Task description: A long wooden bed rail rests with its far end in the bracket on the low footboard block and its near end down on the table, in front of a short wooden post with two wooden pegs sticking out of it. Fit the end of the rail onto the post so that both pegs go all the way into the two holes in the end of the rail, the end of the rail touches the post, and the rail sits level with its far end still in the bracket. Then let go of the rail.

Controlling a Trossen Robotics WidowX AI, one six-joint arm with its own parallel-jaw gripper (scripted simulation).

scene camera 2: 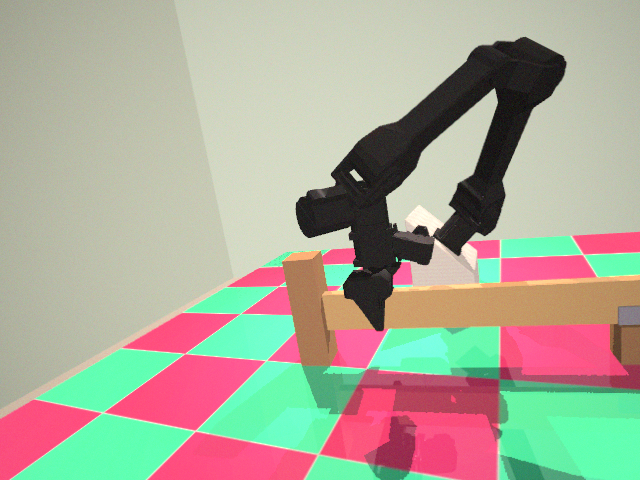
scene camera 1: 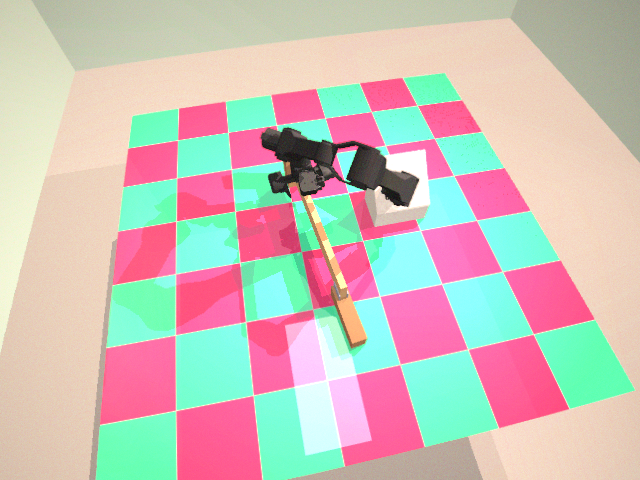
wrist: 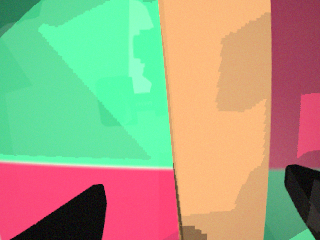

Labels:
my gripper: scene camera 2; scene camera 1; wrist 196, 185
long wooden rail: scene camera 2 578, 301; scene camera 1; wrist
same spot on long wooden rail: (wrist: 217, 68) = (scene camera 1: 308, 196)
same spot on my gripper: (scene camera 1: 311, 179) = (scene camera 2: 413, 235)

